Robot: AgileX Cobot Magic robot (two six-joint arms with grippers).
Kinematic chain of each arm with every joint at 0, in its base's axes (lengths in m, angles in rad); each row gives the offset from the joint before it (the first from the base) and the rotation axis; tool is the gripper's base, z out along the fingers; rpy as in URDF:
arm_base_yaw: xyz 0 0 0.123 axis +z
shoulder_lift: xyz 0 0 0 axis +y
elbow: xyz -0.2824 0 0.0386 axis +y
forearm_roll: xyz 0.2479 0 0.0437 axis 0.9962 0 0.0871
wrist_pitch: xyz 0 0 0 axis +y
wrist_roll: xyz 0.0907 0 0.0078 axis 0.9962 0 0.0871
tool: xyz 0 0 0 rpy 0 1.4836 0
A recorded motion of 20 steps. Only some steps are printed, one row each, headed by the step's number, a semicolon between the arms.
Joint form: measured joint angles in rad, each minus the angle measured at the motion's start. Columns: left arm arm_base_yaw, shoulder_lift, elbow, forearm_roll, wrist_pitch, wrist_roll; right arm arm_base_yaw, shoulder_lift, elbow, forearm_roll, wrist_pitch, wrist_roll.
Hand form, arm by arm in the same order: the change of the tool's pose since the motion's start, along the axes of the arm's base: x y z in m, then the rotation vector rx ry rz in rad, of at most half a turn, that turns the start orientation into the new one. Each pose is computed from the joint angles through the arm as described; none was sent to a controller.
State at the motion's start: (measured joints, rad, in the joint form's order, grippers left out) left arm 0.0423 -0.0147 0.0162 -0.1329 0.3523 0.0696; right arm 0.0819 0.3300 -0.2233 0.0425 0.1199 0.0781
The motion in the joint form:
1: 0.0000 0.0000 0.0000 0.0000 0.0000 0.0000; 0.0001 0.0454 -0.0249 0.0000 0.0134 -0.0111
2: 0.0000 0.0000 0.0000 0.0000 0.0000 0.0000; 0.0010 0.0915 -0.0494 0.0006 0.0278 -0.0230
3: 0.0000 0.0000 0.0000 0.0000 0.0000 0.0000; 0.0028 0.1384 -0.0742 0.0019 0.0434 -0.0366
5: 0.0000 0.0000 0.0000 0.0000 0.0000 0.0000; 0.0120 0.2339 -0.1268 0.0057 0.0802 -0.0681
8: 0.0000 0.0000 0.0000 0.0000 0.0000 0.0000; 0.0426 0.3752 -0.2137 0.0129 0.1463 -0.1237
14: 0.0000 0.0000 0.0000 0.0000 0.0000 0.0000; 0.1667 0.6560 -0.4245 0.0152 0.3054 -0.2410
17: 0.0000 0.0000 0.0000 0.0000 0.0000 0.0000; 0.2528 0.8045 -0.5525 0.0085 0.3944 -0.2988
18: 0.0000 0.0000 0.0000 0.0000 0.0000 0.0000; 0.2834 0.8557 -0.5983 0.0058 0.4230 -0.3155
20: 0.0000 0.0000 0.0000 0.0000 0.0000 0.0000; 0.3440 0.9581 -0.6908 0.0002 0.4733 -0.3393
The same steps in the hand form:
1: 0.0000 0.0000 0.0000 0.0000 0.0000 0.0000; 0.0059 0.0005 0.0032 -0.0137 0.0328 0.0024
2: 0.0000 0.0000 0.0000 0.0000 0.0000 0.0000; 0.0121 0.0012 0.0059 -0.0277 0.0677 0.0062
3: 0.0000 0.0000 0.0000 0.0000 0.0000 0.0000; 0.0187 0.0020 0.0082 -0.0428 0.1041 0.0116
5: 0.0000 0.0000 0.0000 0.0000 0.0000 0.0000; 0.0328 0.0045 0.0120 -0.0766 0.1806 0.0309
8: 0.0000 0.0000 0.0000 0.0000 0.0000 0.0000; 0.0551 0.0115 0.0171 -0.1363 0.2937 0.0839
14: 0.0000 0.0000 0.0000 0.0000 0.0000 0.0000; 0.1027 0.0427 0.0264 -0.2920 0.4907 0.2719
17: 0.0000 0.0000 0.0000 0.0000 0.0000 0.0000; 0.1277 0.0693 0.0294 -0.3893 0.5722 0.3953
18: 0.0000 0.0000 0.0000 0.0000 0.0000 0.0000; 0.1361 0.0799 0.0299 -0.4214 0.5957 0.4373
20: 0.0000 0.0000 0.0000 0.0000 0.0000 0.0000; 0.1523 0.1031 0.0296 -0.4777 0.6356 0.5151

